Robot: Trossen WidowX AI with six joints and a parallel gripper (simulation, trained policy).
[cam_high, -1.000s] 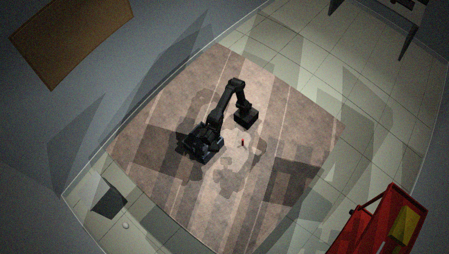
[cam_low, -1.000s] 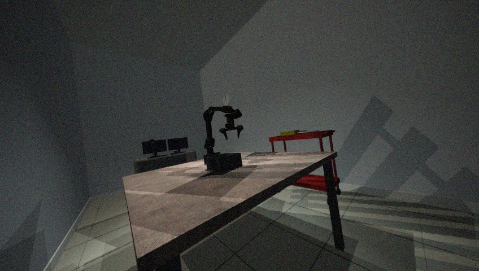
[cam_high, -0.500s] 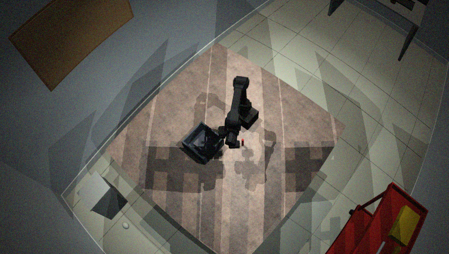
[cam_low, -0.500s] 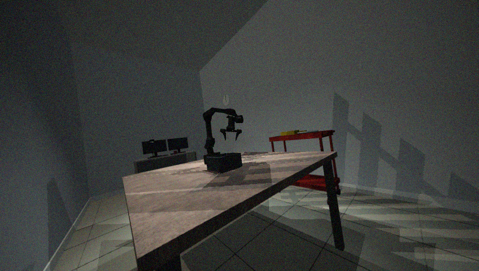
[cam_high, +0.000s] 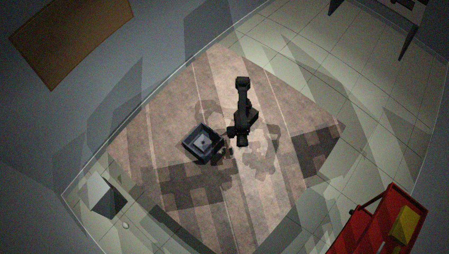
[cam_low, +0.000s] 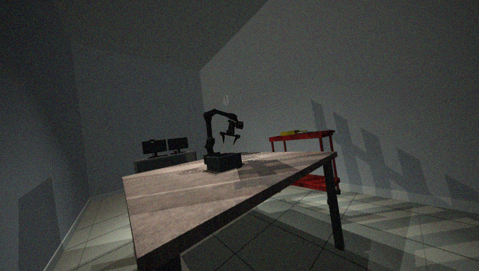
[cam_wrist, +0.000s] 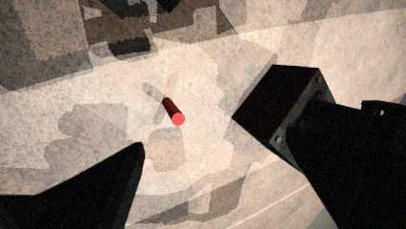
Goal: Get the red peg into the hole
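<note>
Now: the red peg 10 mm to the left of my gripper tip and 120 mm below it. From my gripper tip the other things lie so: dark box (160 mm ahead, 180 mm to the right, 140 mm below); then grey plate (160 mm ahead, 180 mm to the right, 120 mm below).
</note>
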